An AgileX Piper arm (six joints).
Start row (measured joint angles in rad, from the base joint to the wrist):
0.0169, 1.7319, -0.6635, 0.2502, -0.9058, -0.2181
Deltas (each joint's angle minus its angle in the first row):
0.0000, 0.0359, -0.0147, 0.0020, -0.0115, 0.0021
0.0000, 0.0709, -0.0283, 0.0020, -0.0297, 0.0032
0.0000, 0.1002, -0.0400, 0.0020, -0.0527, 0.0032
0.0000, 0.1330, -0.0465, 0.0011, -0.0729, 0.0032
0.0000, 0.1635, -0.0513, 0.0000, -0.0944, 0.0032
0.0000, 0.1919, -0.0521, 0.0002, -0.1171, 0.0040
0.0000, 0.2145, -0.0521, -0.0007, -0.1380, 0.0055
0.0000, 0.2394, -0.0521, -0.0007, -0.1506, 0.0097
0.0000, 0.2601, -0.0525, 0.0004, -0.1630, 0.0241
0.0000, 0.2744, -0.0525, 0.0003, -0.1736, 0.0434
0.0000, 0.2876, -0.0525, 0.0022, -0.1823, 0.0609
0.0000, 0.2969, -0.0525, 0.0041, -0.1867, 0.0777
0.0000, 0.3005, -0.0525, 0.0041, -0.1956, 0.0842
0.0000, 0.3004, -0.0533, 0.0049, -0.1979, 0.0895
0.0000, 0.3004, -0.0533, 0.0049, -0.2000, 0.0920
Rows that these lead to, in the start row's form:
0.0169, 1.7678, -0.6782, 0.2522, -0.9173, -0.2160
0.0169, 1.8028, -0.6918, 0.2522, -0.9355, -0.2149
0.0169, 1.8321, -0.7035, 0.2522, -0.9585, -0.2149
0.0169, 1.8649, -0.7100, 0.2513, -0.9787, -0.2149
0.0169, 1.8954, -0.7148, 0.2502, -1.0002, -0.2149
0.0169, 1.9238, -0.7156, 0.2504, -1.0229, -0.2141
0.0169, 1.9464, -0.7156, 0.2495, -1.0438, -0.2126
0.0169, 1.9713, -0.7156, 0.2495, -1.0564, -0.2084
0.0169, 1.9920, -0.7160, 0.2506, -1.0688, -0.1940
0.0169, 2.0063, -0.7160, 0.2505, -1.0794, -0.1747
0.0169, 2.0195, -0.7160, 0.2524, -1.0881, -0.1572
0.0169, 2.0288, -0.7160, 0.2543, -1.0925, -0.1404
0.0169, 2.0324, -0.7160, 0.2543, -1.1014, -0.1339
0.0169, 2.0323, -0.7168, 0.2551, -1.1037, -0.1286
0.0169, 2.0323, -0.7168, 0.2551, -1.1058, -0.1261

